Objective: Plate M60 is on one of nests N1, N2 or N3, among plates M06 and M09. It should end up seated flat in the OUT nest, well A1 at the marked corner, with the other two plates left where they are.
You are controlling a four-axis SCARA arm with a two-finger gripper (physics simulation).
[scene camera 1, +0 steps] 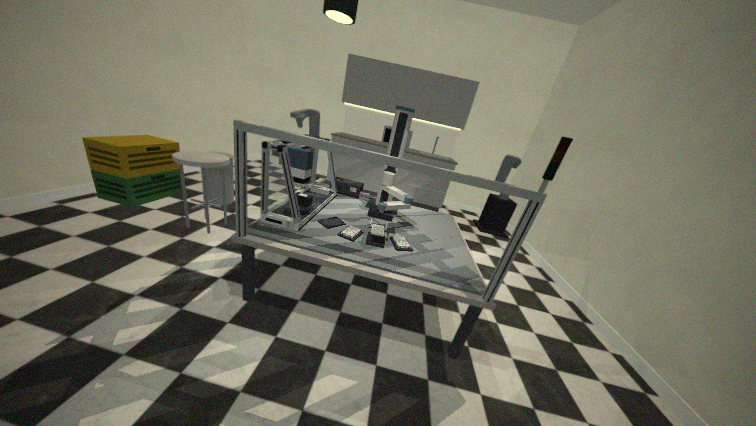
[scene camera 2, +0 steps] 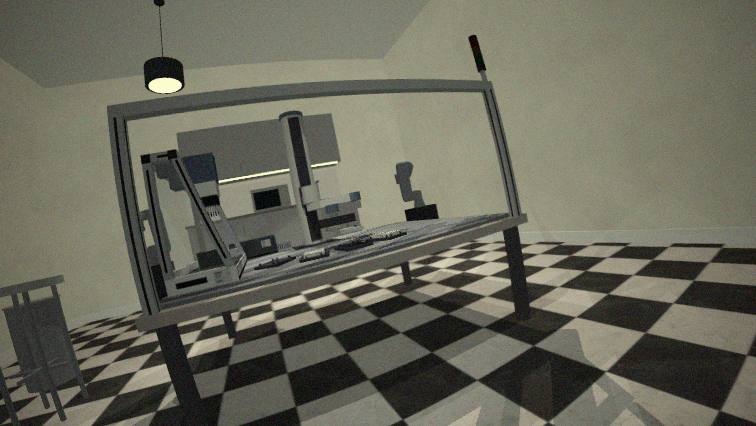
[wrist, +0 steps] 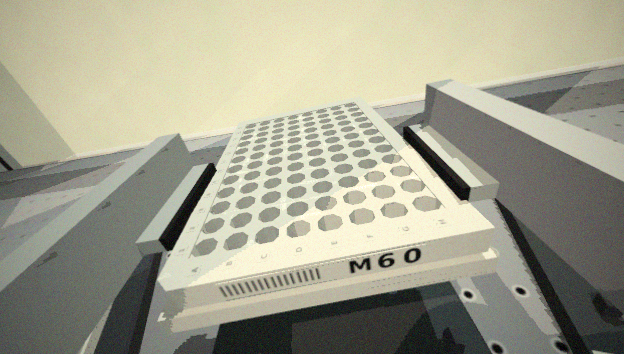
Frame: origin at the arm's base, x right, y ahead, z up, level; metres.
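Where they show: gripper, between the fingertips: point(scene camera 1: 378, 227) point(scene camera 2: 348, 226) point(wrist: 303, 132).
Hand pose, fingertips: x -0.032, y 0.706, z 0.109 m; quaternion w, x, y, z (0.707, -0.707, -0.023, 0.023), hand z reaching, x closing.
Each offset is from my fingertips to the centre of the thing. "spot": to the spot under its first point.
My gripper point(scene camera 1: 377, 226) point(wrist: 303, 132) is shut on plate M60 @[dx -0.002, dy +0.003, dz -0.016 m] point(scene camera 1: 377, 232) point(wrist: 300, 200), a white well plate, its pads along the two long sides. The plate looks level; its label faces the wrist camera and its A1 corner is near left. In scene view 1 it is a little above a dark nest @[dx -0.002, dy +0.003, dz -0.086 m] point(scene camera 1: 376, 242), which also shows in scene view 2 point(scene camera 2: 353, 243). Two other white plates sit on nests, one to the left point(scene camera 1: 350, 232) point(scene camera 2: 314, 255), one to the right point(scene camera 1: 402, 242) point(scene camera 2: 391, 234); their labels are too small to read. A bare dark nest @[dx +0.335, dy -0.083, dz -0.086 m] point(scene camera 1: 331, 222) point(scene camera 2: 275, 261) lies further left. Nest names are unreadable.
A framed enclosure @[spot: dx +0.559, dy +0.145, dz +0.191 m] point(scene camera 1: 289, 185) point(scene camera 2: 196, 205) stands on the table's left. A low grey box @[spot: dx +0.391, dy -0.741, dz +0.000 m] point(scene camera 1: 349, 186) point(scene camera 2: 259, 245) stands behind it. The arm's column point(scene camera 1: 399, 132) point(scene camera 2: 299, 153) rises at the back. A guard frame's top rail @[spot: dx +0.096, dy +0.338, dz +0.501 m] point(scene camera 1: 370, 154) point(scene camera 2: 317, 87) spans the front.
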